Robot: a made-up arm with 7 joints. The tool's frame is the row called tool. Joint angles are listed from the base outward.
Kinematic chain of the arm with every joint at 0, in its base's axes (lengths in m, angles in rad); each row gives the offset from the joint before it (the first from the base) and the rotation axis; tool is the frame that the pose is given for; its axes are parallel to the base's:
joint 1: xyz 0 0 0.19 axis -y
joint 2: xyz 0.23 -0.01 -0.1 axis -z
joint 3: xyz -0.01 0.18 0 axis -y
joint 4: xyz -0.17 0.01 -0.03 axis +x
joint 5: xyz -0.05 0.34 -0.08 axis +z
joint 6: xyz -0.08 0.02 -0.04 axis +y
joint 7: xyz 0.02 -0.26 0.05 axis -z
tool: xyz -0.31 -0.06 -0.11
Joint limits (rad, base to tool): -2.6..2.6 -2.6..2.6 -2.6..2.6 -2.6..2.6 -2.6..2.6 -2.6..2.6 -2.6..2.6
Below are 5 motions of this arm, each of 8 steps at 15 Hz.
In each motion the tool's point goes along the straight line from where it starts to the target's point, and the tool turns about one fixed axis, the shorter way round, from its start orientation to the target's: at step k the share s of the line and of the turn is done. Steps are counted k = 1, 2, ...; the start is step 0. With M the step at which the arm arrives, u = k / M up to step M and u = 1 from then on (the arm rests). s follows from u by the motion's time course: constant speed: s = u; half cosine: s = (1 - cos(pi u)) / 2; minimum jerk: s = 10 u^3 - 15 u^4 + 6 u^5.
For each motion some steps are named. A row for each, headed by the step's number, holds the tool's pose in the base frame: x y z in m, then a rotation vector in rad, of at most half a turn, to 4 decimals.
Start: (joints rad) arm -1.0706 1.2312 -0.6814 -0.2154 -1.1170 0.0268 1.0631
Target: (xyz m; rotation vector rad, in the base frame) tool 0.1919 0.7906 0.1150 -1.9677 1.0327 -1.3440
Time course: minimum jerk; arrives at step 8
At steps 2, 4, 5, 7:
2: 0.2305 0.6882 -0.4677 1.9762 -0.5708 1.9160
4: 0.2134 0.7335 -0.2100 -2.2610 0.8964 -1.8967
5: 0.2038 0.7592 -0.0639 -2.1366 0.9702 -1.6428
7: 0.1926 0.7888 0.1046 -1.9780 1.0298 -1.3611

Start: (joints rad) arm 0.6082 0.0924 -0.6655 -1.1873 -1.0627 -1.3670 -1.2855
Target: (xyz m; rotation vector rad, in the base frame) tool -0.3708 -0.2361 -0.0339 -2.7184 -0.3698 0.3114
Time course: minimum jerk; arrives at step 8
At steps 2, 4, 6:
2: -0.4659 0.1051 0.0991 -2.3812 -0.3092 0.5409
4: -0.4239 -0.0458 0.0403 -2.5325 -0.3360 0.4450
6: -0.3818 -0.1967 -0.0185 -2.6804 -0.3628 0.3403

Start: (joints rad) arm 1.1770 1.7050 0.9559 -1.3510 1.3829 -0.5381 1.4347
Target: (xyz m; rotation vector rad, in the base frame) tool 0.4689 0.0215 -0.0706 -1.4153 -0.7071 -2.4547
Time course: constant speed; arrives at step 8
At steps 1, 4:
1: 0.5648 -0.0669 0.1875 -0.3828 -0.6657 -2.4563
4: 0.5237 -0.0290 0.0769 -0.8163 -0.6937 -2.4958

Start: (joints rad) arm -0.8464 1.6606 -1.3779 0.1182 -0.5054 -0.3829 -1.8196
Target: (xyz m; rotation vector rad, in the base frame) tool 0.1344 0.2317 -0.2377 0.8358 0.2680 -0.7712
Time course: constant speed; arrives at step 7
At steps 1, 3, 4, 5, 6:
1: 0.3543 0.2343 0.0869 0.8619 0.8228 -0.7247
3: 0.2810 0.2334 -0.0213 0.8577 0.6378 -0.7446
4: 0.2443 0.2330 -0.0754 0.8539 0.5453 -0.7528
5: 0.2077 0.2326 -0.1295 0.8490 0.4528 -0.7600
6: 0.1710 0.2321 -0.1836 0.8429 0.3604 -0.7662

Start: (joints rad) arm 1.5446 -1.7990 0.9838 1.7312 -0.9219 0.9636 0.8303
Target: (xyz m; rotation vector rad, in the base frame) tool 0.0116 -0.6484 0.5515 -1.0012 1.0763 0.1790
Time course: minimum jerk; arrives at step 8
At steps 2, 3, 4, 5, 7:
2: 0.1753 -0.6476 0.4972 -1.2117 0.6343 0.6849
3: 0.1440 -0.6478 0.5076 -1.1777 0.7243 0.5901
4: 0.1029 -0.6480 0.5212 -1.1285 0.8384 0.4644
5: 0.0619 -0.6482 0.5348 -1.0743 0.9481 0.3370
7: 0.0145 -0.6484 0.5505 -1.0057 1.0690 0.1883

